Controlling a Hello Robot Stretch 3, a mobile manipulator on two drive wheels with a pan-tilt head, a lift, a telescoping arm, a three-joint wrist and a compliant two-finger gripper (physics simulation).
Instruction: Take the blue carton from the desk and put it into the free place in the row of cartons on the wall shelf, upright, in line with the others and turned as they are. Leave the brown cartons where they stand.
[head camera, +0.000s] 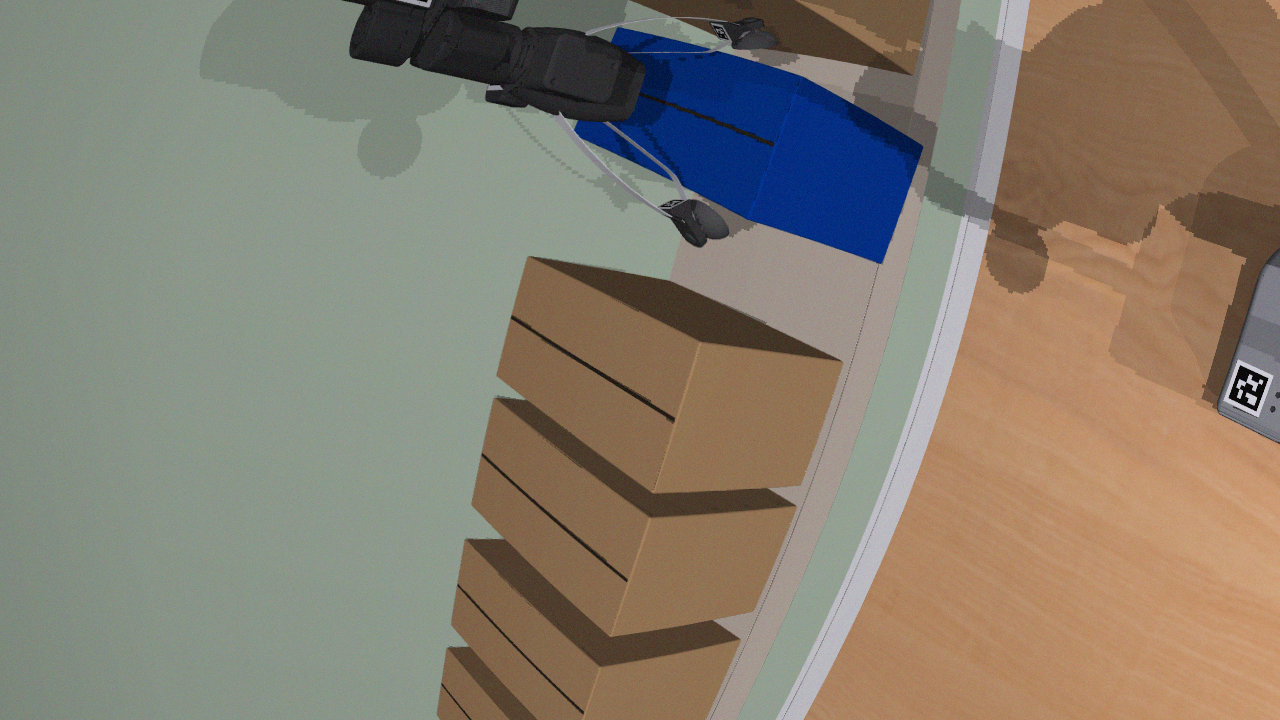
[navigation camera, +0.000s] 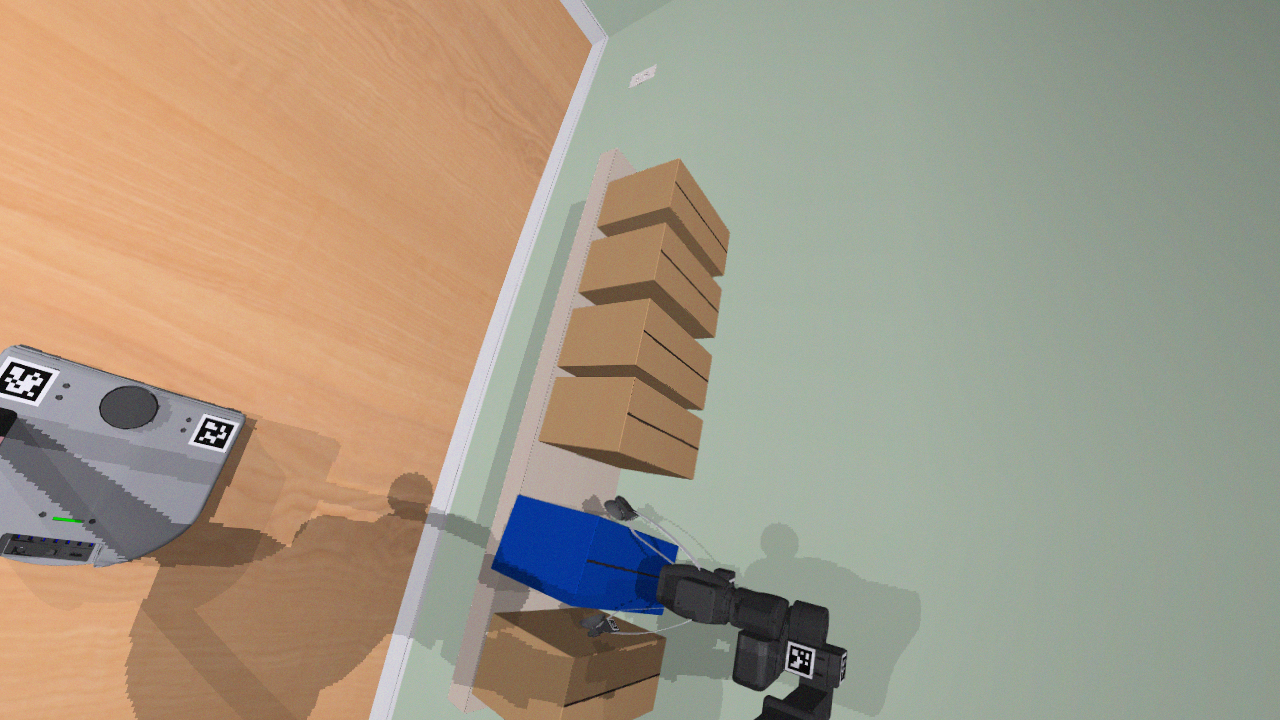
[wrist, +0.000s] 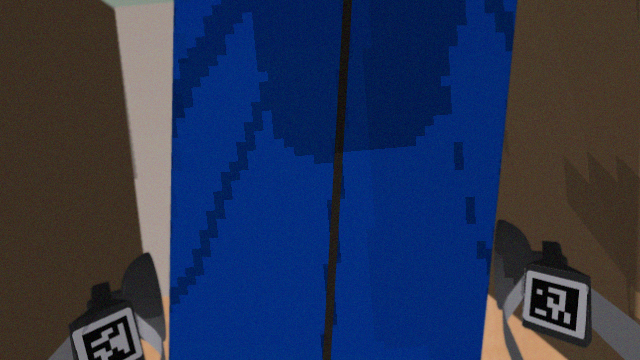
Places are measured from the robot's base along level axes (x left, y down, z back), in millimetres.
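Pixels of known places: gripper, between the fingertips: (wrist: 326, 267); robot's base, origin of its link: (navigation camera: 129, 405).
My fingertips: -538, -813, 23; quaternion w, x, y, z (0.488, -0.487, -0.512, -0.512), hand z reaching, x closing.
Observation:
For each thing: its top centre in the pictures, then the offset to it from my fingertips, as dx, dy, dz. "pt": a spot on its surface instead. Level surfaces: height alone.
- blue carton, centre of its top: (wrist: 337, 181) (head camera: 672, 105) (navigation camera: 634, 571) -47, -44, +4
- wall shelf, height of its surface: dy +136
- row, a spot on its surface: (head camera: 747, 411) (navigation camera: 590, 416) pt +65, +28, -212
- single brown carton, centre of its top: (navigation camera: 618, 688) -74, -44, +176
The blue carton (head camera: 832, 170) (navigation camera: 546, 546) (wrist: 415, 225) stands upright on the wall shelf (head camera: 769, 277) (navigation camera: 572, 474) (wrist: 150, 200), in the place between a row of brown cartons and a single brown carton. Its dark seam runs much like theirs. Its front appears a little nearer the shelf's front edge than its neighbours' fronts. My gripper (head camera: 729, 128) (navigation camera: 608, 565) (wrist: 326, 267) is open, with one finger on each side of the blue carton. In the wrist view a narrow gap shows beside the left finger; the right finger is very close to the carton's side.
The nearest brown carton of the row (head camera: 747, 411) (navigation camera: 581, 420) (wrist: 60, 150) is separated from the blue carton by a strip of shelf. The single brown carton (head camera: 859, 26) (navigation camera: 528, 662) (wrist: 565, 125) is close on the other side, near my right finger. The green wall (head camera: 223, 358) (navigation camera: 939, 313) is behind.

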